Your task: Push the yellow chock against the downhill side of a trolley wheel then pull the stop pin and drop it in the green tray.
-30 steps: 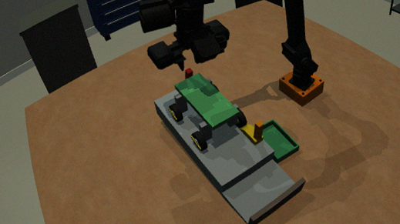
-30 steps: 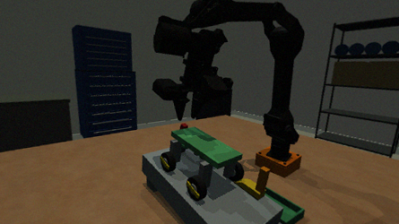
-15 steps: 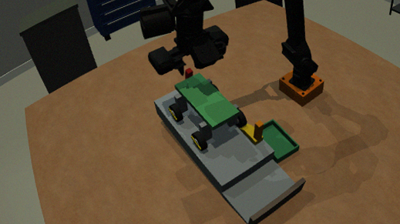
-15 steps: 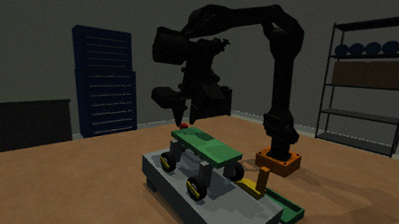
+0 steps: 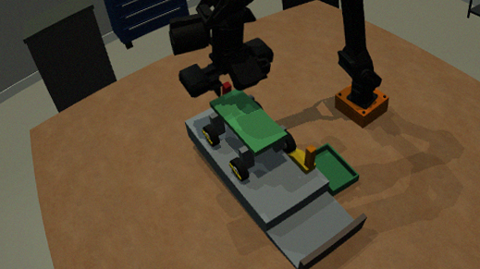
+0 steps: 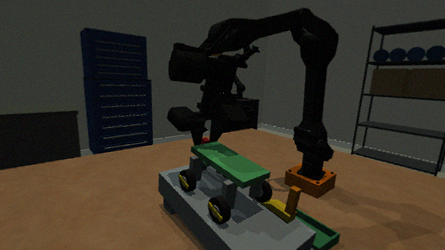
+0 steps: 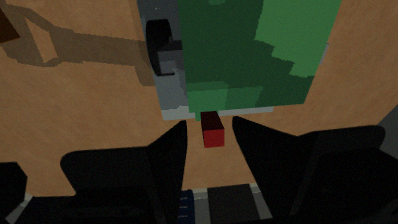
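Right now my gripper tip is 10 mm above the red-headed stop pin. Also, from my gripper tip: trolley: 100 mm to the left, 40 mm below, 40 mm ahead; yellow chock: 200 mm to the left, 60 mm below, 10 mm behind; grey ramp: 100 mm to the left, 100 mm below, 40 mm ahead.
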